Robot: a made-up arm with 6 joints.
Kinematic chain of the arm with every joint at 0, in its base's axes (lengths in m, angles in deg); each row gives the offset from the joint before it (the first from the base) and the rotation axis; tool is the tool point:
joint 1: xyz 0 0 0.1 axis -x
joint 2: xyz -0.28 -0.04 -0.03 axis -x
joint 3: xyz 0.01 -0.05 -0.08 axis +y
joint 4: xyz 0 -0.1 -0.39 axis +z
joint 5: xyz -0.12 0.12 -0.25 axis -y
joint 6: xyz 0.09 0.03 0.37 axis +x
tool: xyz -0.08 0.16 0
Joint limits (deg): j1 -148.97..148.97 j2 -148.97..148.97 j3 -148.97..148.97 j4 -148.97..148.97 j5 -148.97..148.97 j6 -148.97..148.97
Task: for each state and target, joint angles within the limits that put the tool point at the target. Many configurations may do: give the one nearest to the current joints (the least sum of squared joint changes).
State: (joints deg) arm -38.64 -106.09 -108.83 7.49 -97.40 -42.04
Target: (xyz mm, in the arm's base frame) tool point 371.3 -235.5 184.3
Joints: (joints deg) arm -16.84 -88.11 -104.84 16.96 -96.60 -30.60
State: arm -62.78 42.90 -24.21 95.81 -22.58 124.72
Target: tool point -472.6 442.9 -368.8
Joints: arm -69.29 38.89 -3.18 113.87 -71.79 113.55
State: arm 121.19 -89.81 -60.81 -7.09 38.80 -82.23
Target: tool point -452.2 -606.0 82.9
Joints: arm 145.23 -65.37 -12.80 12.62 47.26 -84.01
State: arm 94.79 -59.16 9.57 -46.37 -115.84 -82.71
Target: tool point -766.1 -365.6 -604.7
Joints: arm 83.62 -58.80 47.32 -51.25 -148.97 -47.72
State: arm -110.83 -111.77 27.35 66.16 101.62 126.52
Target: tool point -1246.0 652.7 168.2
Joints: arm -85.66 -83.34 60.97 61.55 124.42 111.38
